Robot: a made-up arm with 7 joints. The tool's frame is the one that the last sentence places.
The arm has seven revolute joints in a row. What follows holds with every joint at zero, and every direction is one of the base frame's. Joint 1 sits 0.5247 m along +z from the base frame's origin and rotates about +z. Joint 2 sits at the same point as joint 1 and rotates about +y. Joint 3 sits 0.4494 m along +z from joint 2 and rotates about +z. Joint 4 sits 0.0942 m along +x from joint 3 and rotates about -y. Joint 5 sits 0.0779 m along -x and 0.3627 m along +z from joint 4 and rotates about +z. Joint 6 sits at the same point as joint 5 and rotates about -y. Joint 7 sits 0.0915 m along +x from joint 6 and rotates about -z. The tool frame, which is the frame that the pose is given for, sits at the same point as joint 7; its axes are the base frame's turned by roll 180, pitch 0 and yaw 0 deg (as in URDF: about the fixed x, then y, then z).
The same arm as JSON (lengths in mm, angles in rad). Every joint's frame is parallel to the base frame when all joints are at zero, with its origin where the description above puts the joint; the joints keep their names.
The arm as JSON. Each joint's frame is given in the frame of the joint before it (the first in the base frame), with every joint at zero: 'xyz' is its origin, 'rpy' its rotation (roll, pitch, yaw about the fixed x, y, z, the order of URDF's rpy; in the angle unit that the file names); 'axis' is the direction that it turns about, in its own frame. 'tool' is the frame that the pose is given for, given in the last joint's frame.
{"units": {"length": "mm", "angle": "rad"}, "joints": [{"name": "joint 1", "type": "revolute", "origin": {"xyz": [0.0, 0.0, 524.7], "rpy": [0.0, 0.0, 0.0]}, "axis": [0.0, 0.0, 1.0]}, {"name": "joint 2", "type": "revolute", "origin": {"xyz": [0.0, 0.0, 0.0], "rpy": [0.0, 0.0, 0.0]}, "axis": [0.0, 1.0, 0.0]}, {"name": "joint 3", "type": "revolute", "origin": {"xyz": [0.0, 0.0, 449.4], "rpy": [0.0, 0.0, 0.0]}, "axis": [0.0, 0.0, 1.0]}, {"name": "joint 4", "type": "revolute", "origin": {"xyz": [94.2, 0.0, 0.0], "rpy": [0.0, 0.0, 0.0]}, "axis": [0.0, -1.0, 0.0]}, {"name": "joint 5", "type": "revolute", "origin": {"xyz": [-77.9, 0.0, 362.7], "rpy": [0.0, 0.0, 0.0]}, "axis": [0.0, 0.0, 1.0]}, {"name": "joint 6", "type": "revolute", "origin": {"xyz": [0.0, 0.0, 0.0], "rpy": [0.0, 0.0, 0.0]}, "axis": [0.0, -1.0, 0.0]}, {"name": "joint 7", "type": "revolute", "origin": {"xyz": [91.5, 0.0, 0.0], "rpy": [0.0, 0.0, 0.0]}, "axis": [0.0, 0.0, -1.0]}], "tool": {"origin": {"xyz": [0.0, 0.0, 0.0], "rpy": [3.1416, 0.0, 0.0]}}}
